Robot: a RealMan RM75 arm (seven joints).
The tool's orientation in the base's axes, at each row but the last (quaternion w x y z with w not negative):
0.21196, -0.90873, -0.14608, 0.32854
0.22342, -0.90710, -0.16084, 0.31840
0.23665, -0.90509, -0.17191, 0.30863
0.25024, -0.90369, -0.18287, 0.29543
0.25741, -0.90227, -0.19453, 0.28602
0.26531, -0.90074, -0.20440, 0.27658
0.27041, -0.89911, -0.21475, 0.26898
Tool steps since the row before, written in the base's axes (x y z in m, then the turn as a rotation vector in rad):
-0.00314, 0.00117, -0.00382, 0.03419, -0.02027, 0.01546
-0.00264, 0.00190, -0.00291, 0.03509, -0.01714, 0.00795
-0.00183, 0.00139, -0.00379, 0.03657, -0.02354, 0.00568
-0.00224, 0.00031, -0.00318, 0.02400, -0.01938, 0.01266
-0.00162, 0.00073, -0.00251, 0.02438, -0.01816, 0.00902
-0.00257, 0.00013, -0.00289, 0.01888, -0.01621, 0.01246
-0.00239, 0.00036, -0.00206, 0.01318, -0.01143, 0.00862
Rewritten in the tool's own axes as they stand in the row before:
0.00019, 0.00043, 0.00506, 0.00887, 0.01446, -0.03913
0.00033, -0.00053, 0.00432, 0.01470, 0.01575, -0.03353
0.00107, 0.00057, 0.00426, 0.01397, 0.02251, -0.03495
-0.00014, 0.00112, 0.00373, 0.00333, 0.01295, -0.03055
0.00018, 0.00054, 0.00302, 0.00574, 0.01415, -0.02779
-0.00077, 0.00104, 0.00365, 0.00121, 0.00939, -0.02617
-0.00088, 0.00039, 0.00303, 0.00081, 0.00669, -0.01826

